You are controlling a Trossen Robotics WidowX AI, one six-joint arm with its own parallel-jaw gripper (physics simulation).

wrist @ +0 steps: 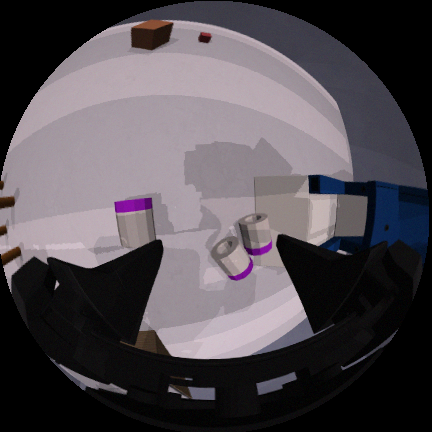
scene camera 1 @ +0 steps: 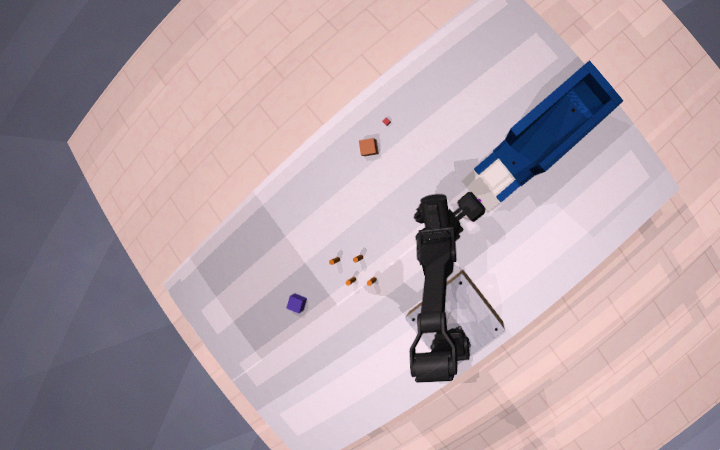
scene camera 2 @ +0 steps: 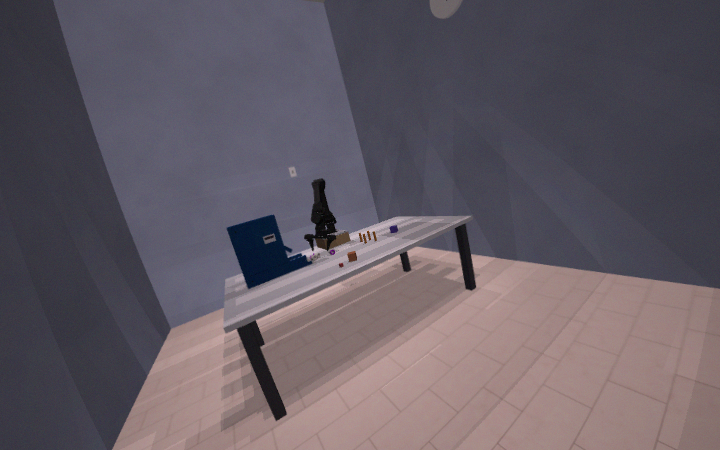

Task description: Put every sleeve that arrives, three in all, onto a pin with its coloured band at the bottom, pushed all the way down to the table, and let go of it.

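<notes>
Three pale sleeves with purple bands lie on their sides on the table. In the wrist view, two sleeves point(wrist: 232, 258) point(wrist: 255, 234) lie close together near the chute, seen between the fingertips; the third sleeve point(wrist: 135, 226) lies to the left, its lower end partly behind the left finger. In scene camera 2 its purple band point(scene camera 2: 331, 252) shows. The arm hides most of the sleeves in scene camera 1. My gripper point(wrist: 220, 243) point(scene camera 2: 319, 248) is open and empty, above the table near the sleeves. Several orange pins point(scene camera 1: 357, 258) point(scene camera 2: 368, 236) point(wrist: 7, 202) stand upright and bare.
A blue dispenser point(scene camera 1: 560, 124) point(scene camera 2: 254, 254) point(wrist: 387, 210) with a pale chute point(scene camera 1: 496, 177) point(wrist: 280, 200) stands beside the sleeves. An orange-brown block point(scene camera 1: 367, 146) point(scene camera 2: 352, 256) point(wrist: 150, 36), a small red cube point(scene camera 1: 386, 121) point(wrist: 204, 37) and a purple cube point(scene camera 1: 296, 303) point(scene camera 2: 393, 229) lie on the table.
</notes>
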